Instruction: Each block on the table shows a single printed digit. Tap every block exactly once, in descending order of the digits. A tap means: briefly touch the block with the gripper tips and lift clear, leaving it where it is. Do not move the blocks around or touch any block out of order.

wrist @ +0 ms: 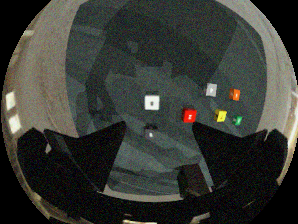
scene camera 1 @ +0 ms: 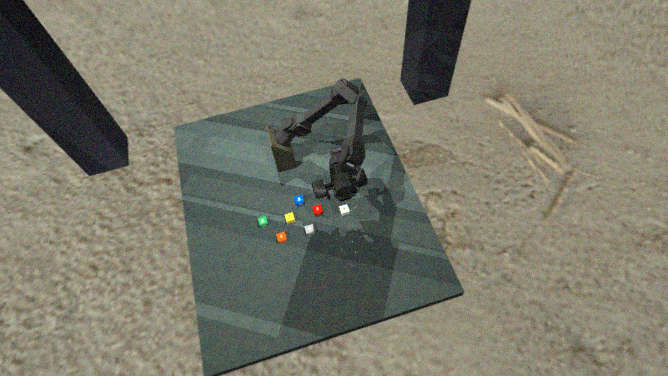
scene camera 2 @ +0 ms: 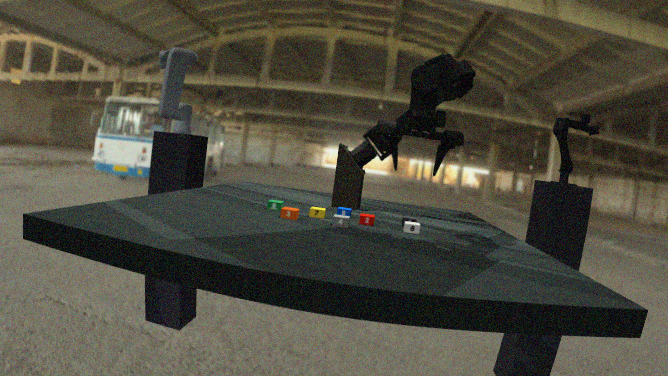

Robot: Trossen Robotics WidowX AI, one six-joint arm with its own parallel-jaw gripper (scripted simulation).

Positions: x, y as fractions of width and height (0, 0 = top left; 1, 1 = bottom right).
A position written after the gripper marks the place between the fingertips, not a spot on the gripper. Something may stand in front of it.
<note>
The gripper (scene camera 2: 0.62, 0.46) is open, holding nothing.
The gripper shows as well in the wrist view (wrist: 0.54, 0.56).
</note>
